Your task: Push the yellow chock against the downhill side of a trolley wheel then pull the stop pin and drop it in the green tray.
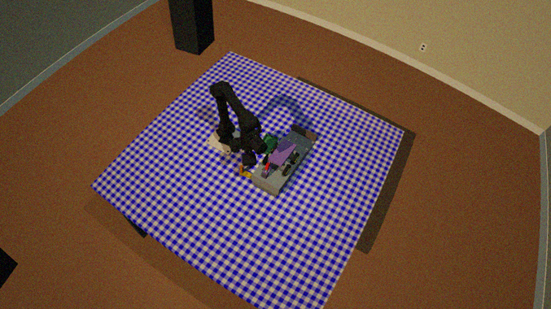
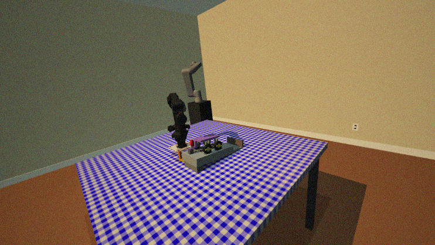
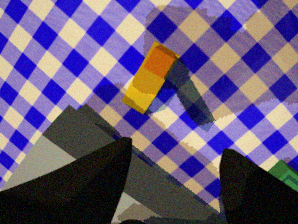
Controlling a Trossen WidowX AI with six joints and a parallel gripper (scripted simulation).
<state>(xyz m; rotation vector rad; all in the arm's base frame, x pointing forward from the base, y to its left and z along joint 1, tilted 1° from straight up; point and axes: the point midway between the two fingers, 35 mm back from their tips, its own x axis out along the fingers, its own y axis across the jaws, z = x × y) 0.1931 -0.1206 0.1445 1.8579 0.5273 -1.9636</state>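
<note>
Now: the yellow chock 100 mm below my gripper tip and 30 mm to the right of it. The rest, counted from my gripper tip: grey ramp (150 mm ahead, 80 mm to the left, 70 mm below); then purple trolley (140 mm ahead, 70 mm to the left); then red-headed stop pin (110 mm ahead, 30 mm to the right, 10 mm above).
</note>
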